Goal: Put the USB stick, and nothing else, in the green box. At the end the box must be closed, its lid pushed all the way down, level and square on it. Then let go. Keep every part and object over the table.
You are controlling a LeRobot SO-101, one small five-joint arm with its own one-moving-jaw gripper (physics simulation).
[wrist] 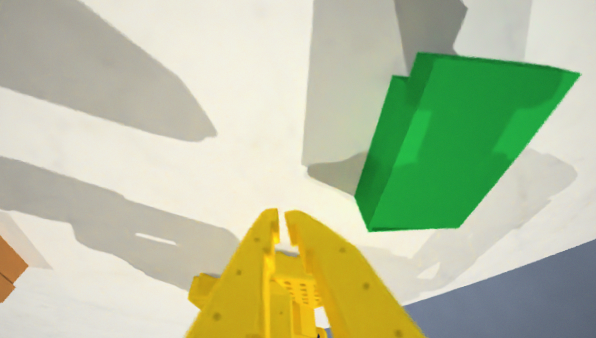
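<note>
The green box stands on the table right of my gripper, with its green lid on top. A step shows at the upper left corner, where the lid reaches past the box's end. I cannot tell whether the lid is level or fully down. My gripper is shut with nothing between its jaws. Its tips are left of the box's near end and apart from it in the view. The USB stick does not show, and the inside of the box is hidden.
Part of an orange object shows at the left edge. Yellow robot parts show beneath the jaws. The pale table ends in a slanting edge at the lower right, with blue-grey beyond it. Broad shadows cross the table.
</note>
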